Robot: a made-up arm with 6 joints. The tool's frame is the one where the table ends. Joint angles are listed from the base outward.
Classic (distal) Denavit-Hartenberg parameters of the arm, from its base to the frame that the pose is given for. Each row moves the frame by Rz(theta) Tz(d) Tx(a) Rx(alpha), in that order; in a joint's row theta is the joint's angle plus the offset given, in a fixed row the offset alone. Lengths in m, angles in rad.
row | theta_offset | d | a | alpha
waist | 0 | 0.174 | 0 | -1.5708
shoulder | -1.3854 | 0 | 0.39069 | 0
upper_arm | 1.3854 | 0 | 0.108 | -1.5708
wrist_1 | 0 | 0.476 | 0 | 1.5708
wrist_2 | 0 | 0 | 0.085 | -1.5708
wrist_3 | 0 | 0.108 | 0 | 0
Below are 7 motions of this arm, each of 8 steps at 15 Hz.
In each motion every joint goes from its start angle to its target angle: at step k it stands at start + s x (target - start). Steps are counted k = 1, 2, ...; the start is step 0. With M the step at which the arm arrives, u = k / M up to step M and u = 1 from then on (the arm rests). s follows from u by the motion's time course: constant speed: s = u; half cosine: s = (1 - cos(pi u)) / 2; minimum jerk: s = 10 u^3 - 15 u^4 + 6 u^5.
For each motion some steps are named. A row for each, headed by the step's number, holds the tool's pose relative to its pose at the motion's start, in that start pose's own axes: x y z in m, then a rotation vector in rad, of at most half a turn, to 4 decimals.
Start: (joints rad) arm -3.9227 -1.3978 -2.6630 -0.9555 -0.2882 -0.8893
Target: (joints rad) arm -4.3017 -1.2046 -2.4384 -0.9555 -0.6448 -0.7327
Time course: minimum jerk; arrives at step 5
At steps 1, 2, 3, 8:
1: 0.0249 -0.0121 0.0030 0.0044 0.0383 0.0049
2: 0.1333 -0.0694 0.0062 0.0314 0.2071 0.0292
3: 0.2730 -0.1568 -0.0168 0.0899 0.4355 0.0694
8: 0.3770 -0.2373 -0.0595 0.1607 0.6226 0.1087

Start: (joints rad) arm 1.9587 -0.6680 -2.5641 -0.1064 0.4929 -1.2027
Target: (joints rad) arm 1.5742 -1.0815 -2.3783 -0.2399 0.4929 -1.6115
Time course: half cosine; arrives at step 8
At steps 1, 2, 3, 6, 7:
1: 0.0072 0.0062 -0.0085 -0.0113 -0.0053 -0.0331
2: 0.0289 0.0224 -0.0332 -0.0432 -0.0207 -0.1274
3: 0.0648 0.0423 -0.0712 -0.0895 -0.0454 -0.2689
6: 0.2078 0.0672 -0.2029 -0.2357 -0.1411 -0.7452
7: 0.2390 0.0639 -0.2292 -0.2634 -0.1624 -0.8398

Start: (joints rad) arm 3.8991 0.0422 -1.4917 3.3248 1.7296 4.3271
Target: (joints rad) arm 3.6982 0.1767 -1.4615 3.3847 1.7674 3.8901
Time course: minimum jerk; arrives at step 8
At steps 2, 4, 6, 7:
2: 0.0123 0.0124 -0.0082 -0.0103 0.0010 -0.0698
4: 0.0638 0.0567 -0.0401 -0.0500 0.0033 -0.3380
6: 0.1216 0.0950 -0.0724 -0.0908 0.0027 -0.6075
7: 0.1350 0.1026 -0.0796 -0.1000 0.0022 -0.6671

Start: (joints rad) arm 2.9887 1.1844 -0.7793 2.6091 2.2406 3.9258
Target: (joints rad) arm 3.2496 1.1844 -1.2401 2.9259 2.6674 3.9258
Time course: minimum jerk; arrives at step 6
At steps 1, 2, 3, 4, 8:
1: 0.0009 0.0017 0.0098 0.0229 0.0159 -0.0105
2: 0.0046 0.0063 0.0581 0.1379 0.0958 -0.0576
3: 0.0077 -0.0004 0.1374 0.3354 0.2352 -0.1191
4: 0.0069 -0.0237 0.2120 0.5367 0.3836 -0.1600
8: 0.0037 -0.0496 0.2611 0.6821 0.4972 -0.1770

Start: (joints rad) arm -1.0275 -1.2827 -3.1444 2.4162 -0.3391 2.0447
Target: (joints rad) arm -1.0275 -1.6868 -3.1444 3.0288 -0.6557 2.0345
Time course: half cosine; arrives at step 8
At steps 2, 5, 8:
2: -0.0070 0.0429 -0.0160 -0.0011 -0.0029 0.0956
5: -0.0272 0.1989 -0.0980 -0.0005 0.0649 0.4309
8: -0.0363 0.2835 -0.1610 0.0023 0.1564 0.5969

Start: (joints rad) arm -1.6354 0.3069 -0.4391 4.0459 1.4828 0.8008
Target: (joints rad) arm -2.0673 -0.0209 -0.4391 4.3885 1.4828 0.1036
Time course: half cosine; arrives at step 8
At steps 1, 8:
1: -0.0070 0.0011 0.0062 0.0134 -0.0268 -0.0155
8: -0.2189 0.0006 0.1089 0.5412 -0.5629 -0.3688

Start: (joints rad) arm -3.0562 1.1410 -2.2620 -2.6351 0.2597 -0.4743
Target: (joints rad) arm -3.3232 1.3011 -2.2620 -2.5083 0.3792 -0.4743
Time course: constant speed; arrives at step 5
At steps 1, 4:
1: 0.0267 -0.0504 0.0111 0.0699 0.0137 0.0322
4: 0.1114 -0.2021 0.0229 0.2858 0.0512 0.1281

